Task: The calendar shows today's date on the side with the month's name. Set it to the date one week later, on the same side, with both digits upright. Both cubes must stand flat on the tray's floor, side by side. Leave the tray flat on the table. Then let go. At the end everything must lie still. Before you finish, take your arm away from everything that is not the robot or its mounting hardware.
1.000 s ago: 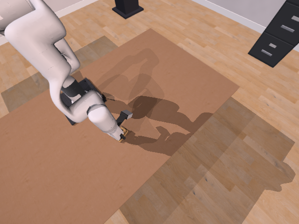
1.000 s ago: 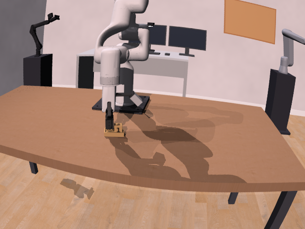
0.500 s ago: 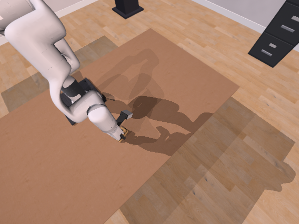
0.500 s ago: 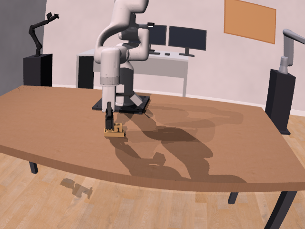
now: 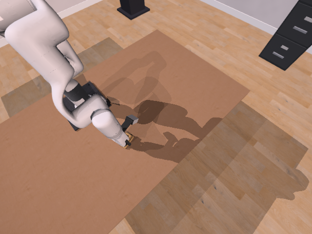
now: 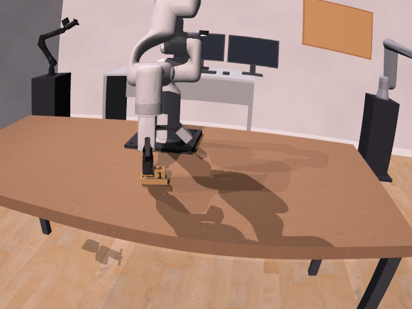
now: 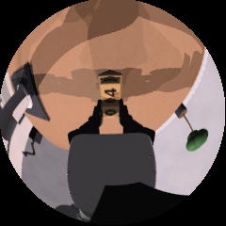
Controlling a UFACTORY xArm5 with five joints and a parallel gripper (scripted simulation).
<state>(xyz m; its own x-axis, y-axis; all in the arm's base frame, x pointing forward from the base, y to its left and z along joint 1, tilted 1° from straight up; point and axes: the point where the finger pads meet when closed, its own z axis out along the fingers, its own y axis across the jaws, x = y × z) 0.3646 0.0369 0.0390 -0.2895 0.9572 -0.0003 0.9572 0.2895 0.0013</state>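
My hand is 4 cm above the wooden calendar tray and 2 cm to the right of it.
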